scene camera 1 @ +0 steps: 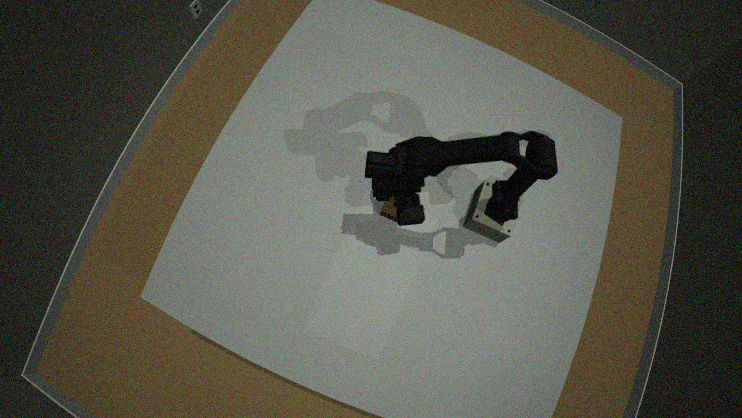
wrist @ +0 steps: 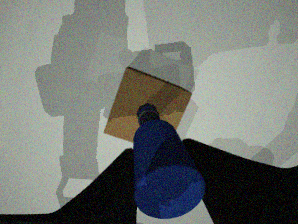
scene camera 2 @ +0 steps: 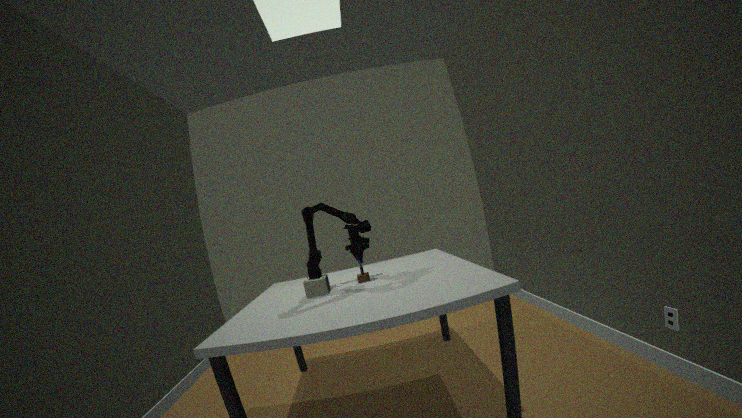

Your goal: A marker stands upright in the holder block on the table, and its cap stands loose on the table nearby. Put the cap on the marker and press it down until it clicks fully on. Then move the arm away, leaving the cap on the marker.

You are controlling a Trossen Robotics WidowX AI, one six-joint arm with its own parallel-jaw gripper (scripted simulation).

Labels:
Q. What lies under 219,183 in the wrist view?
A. My gripper.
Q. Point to a blue cap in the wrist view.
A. At 165,177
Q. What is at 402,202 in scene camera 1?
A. My gripper.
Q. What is my gripper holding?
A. A blue cap.

